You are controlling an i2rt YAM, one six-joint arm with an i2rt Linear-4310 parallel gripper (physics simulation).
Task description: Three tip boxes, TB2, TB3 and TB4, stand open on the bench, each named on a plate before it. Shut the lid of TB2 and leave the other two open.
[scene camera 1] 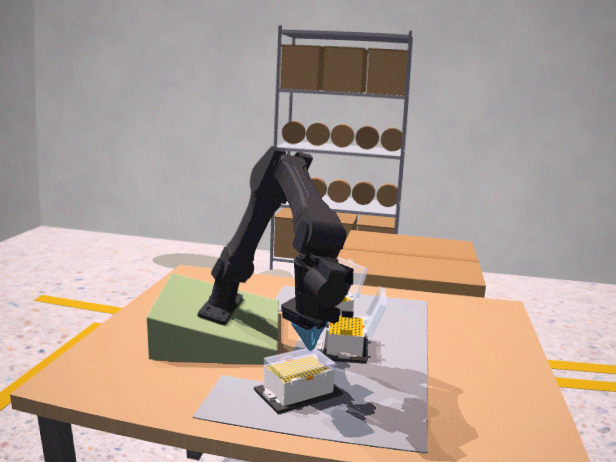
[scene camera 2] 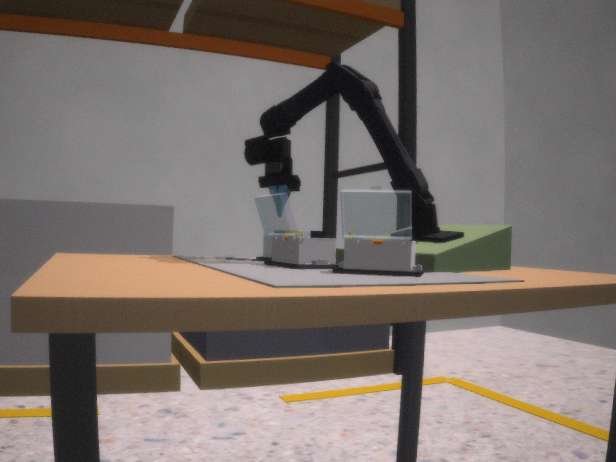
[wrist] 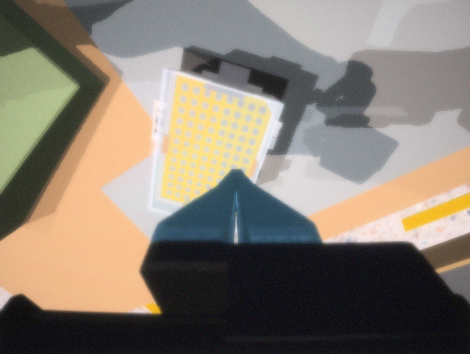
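Seen in the pictures: gripper, fingertip midpoint: [scene camera 1: 311,349] [scene camera 2: 279,216] [wrist: 235,177]; arm's base, link origin: [scene camera 1: 220,306] [scene camera 2: 426,237].
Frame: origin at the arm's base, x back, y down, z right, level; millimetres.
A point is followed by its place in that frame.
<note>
The front tip box [scene camera 1: 305,390] {x -258, y 38, z 293 mm} [wrist: 215,145] {x -254, y -8, z 245 mm} has its clear lid [scene camera 1: 325,361] {x -291, y -8, z 246 mm} [wrist: 272,107] {x -304, y -8, z 245 mm} down over the yellow tip rack, flat or nearly flat. A small remaining gap cannot be told. The middle box [scene camera 1: 346,345] {x -326, y 35, z 74 mm} [scene camera 2: 317,251] {x -319, y 36, z -46 mm} has its clear lid [scene camera 1: 376,315] {x -389, y -47, z 71 mm} [scene camera 2: 274,214] {x -396, y -35, z -4 mm} up. The back box [scene camera 2: 378,256] {x -285, y 38, z -206 mm} has its lid [scene camera 2: 376,214] {x -308, y -35, z -229 mm} [scene camera 1: 359,277] {x -338, y -42, z -201 mm} upright; the arm partly hides this box in scene camera 1. The name plates are too small or hidden to read. My gripper [scene camera 1: 313,348] {x -262, y -41, z 263 mm} [scene camera 2: 280,215] {x -262, y -41, z 263 mm} [wrist: 235,177] {x -262, y -41, z 263 mm} is shut and empty, its tips close above the front box's lid; contact cannot be told.
A green wedge [scene camera 1: 200,330] {x 3, y -6, z 160 mm} [scene camera 2: 475,250] {x 22, y 26, z -144 mm} [wrist: 35,110] {x -125, y 23, z 127 mm} carries the arm's base. The boxes stand on a grey mat [scene camera 1: 400,425] {x -452, y 70, z 338 mm} [scene camera 2: 280,279] {x -502, y 70, z -269 mm} on the wooden bench [scene camera 1: 480,360] {x -658, y 73, z 19 mm} [scene camera 2: 125,280] {x -723, y 73, z -250 mm}. A shelf rack [scene camera 1: 345,93] stands behind the bench.
</note>
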